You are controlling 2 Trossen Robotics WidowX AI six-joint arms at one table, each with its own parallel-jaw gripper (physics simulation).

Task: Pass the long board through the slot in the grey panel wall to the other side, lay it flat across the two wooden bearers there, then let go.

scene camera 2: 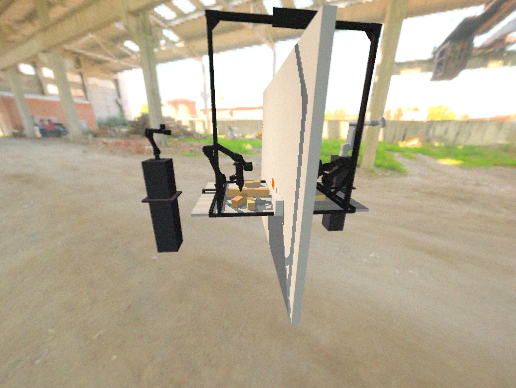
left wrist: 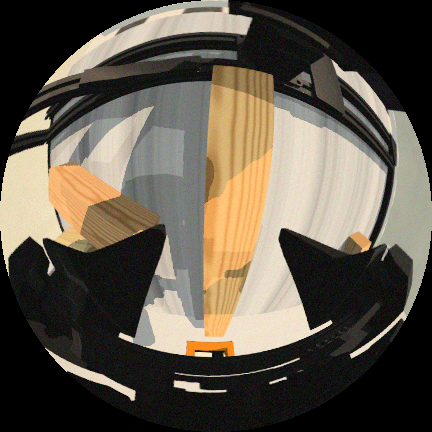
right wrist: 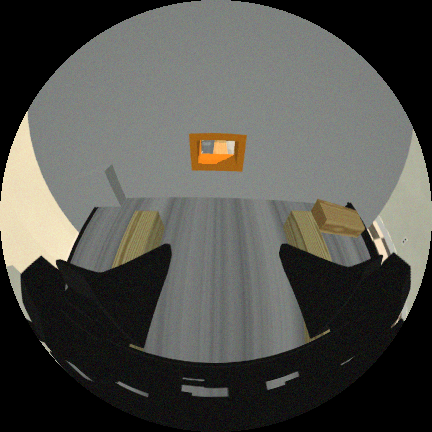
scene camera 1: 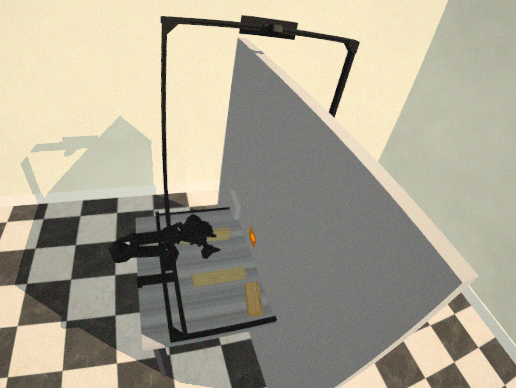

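Seen in the pictures: left gripper, fingertip midpoint: [scene camera 2: 240,190] [left wrist: 224,232]; right gripper, fingertip midpoint: [right wrist: 227,250] [scene camera 1: 218,243]; left arm's base at its link origin: [left wrist: 269,56]; right arm's base at its link origin: [scene camera 2: 326,191] [left wrist: 217,351] [scene camera 1: 168,265].
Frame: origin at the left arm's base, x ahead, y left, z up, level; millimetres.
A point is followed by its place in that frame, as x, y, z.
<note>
The long board [scene camera 2: 256,192] {297, -53, 15} [left wrist: 235,200] {143, -35, 40} lies flat on the table, one end toward the orange-framed slot [scene camera 1: 254,244] {484, -1, 77} [scene camera 2: 273,184] {442, -11, 68} [left wrist: 191,349] {431, -80, 68} [right wrist: 194,153] {485, -82, 81} in the grey panel wall [scene camera 1: 325,225] {482, 394, 638} [scene camera 2: 286,120] {433, -366, 549} [right wrist: 300,75] {482, 85, 253}. Part of it shows through the slot in the right wrist view. My left gripper [scene camera 2: 240,187] {170, -38, 33} [left wrist: 224,232] {170, -38, 33} is open and empty, pointing down above the board, with a finger to each side of it in its wrist view. Across the wall, my right gripper [scene camera 1: 216,242] {663, -34, 82} [right wrist: 227,250] {663, -34, 82} is open and empty, facing the wall, near the two wooden bearers [scene camera 1: 219,276] {687, 119, 25} [right wrist: 142,231] {610, -146, 25} [right wrist: 306,230] {603, 98, 25}.
On the bearers' side, a wooden block [scene camera 1: 253,299] {562, 267, 19} [right wrist: 340,221] {579, 217, 19} lies near the wall. On the board's side, an orange-brown block [scene camera 2: 239,201] {159, -245, 14} [left wrist: 95,200] {152, -161, 18}, a paler block [scene camera 2: 251,204] {239, -319, 19} and another block [scene camera 2: 253,184] {295, 228, 1} [left wrist: 358,242] {212, 218, 9} lie beside the board. A black frame [scene camera 1: 164,125] {885, -344, 563} [scene camera 2: 212,90] {28, -379, 686} stands around the table.
</note>
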